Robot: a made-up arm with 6 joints.
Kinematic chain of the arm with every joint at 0, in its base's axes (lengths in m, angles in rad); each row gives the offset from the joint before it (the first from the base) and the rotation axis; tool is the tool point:
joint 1: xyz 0 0 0.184 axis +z
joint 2: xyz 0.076 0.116 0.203 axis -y
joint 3: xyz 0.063 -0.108 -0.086 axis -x
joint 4: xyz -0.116 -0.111 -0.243 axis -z
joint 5: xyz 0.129 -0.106 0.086 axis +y
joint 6: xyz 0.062 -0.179 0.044 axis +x
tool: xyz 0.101 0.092 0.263
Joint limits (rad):
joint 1: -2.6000..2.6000
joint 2: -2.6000..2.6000
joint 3: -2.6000..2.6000
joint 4: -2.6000..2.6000
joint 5: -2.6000..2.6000
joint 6: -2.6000..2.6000
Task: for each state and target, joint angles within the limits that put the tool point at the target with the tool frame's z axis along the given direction. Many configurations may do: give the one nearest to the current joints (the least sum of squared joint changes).
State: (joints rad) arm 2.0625 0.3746 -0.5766 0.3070 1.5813 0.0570
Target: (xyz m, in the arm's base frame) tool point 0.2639 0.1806 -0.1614 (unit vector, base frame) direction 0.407 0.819 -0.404
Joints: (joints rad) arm 1.6270 0.2879 -0.1124 1.2757 2.2554 -0.4880
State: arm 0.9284 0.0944 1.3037 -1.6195 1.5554 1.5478
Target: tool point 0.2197 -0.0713 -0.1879 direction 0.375 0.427 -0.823
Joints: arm 0.3533 -0.2971 1.6031 -1.8704 0.9307 1.0611
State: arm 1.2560 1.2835 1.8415 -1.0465 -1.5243 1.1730
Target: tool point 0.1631 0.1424 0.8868 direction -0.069 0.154 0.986
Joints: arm 1.9108 1.1897 1.2213 -1.2815 -2.3072 1.6976
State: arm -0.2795 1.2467 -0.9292 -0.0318 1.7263 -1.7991
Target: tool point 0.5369 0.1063 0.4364 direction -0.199 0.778 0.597
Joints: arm -0.1858 1.3656 -0.8590 -0.0727 1.9887 -0.8931
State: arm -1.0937 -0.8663 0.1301 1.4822 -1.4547 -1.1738
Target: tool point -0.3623 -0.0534 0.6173 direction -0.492 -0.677 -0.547
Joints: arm -1.3743 -1.0106 0.5908 1.9978 -0.9248 -1.8819
